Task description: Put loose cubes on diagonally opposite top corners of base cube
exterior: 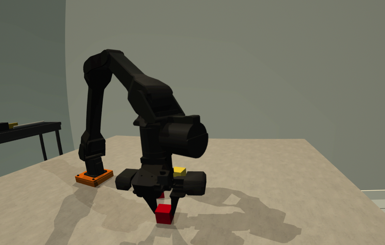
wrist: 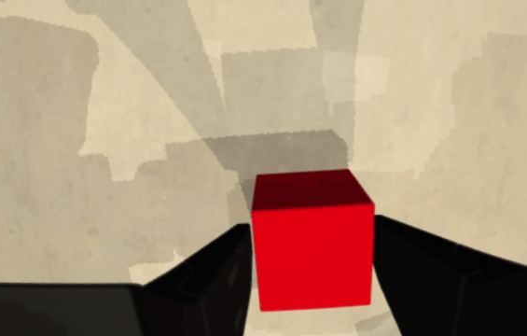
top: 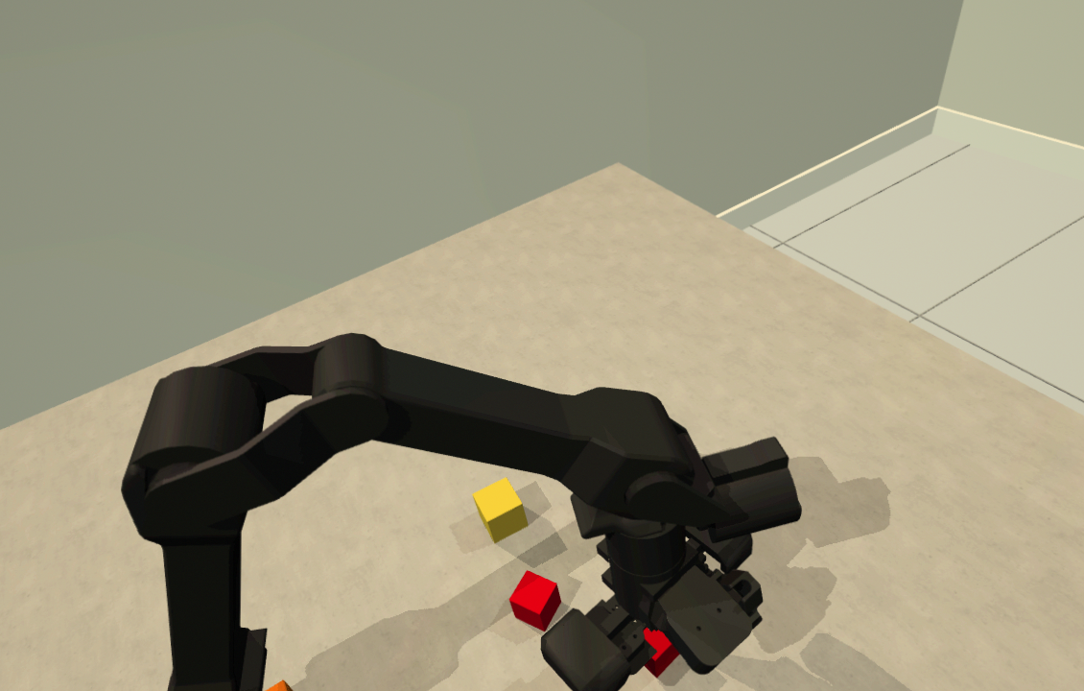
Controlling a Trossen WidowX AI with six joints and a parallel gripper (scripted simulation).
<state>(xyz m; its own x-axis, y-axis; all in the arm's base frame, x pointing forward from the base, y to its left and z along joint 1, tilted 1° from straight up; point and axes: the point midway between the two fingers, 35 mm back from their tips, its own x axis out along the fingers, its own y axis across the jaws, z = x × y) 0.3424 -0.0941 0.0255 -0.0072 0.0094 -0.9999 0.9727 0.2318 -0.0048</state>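
My gripper tip is now 60 mm past the yellow base cube and 200 mm to the right of it.
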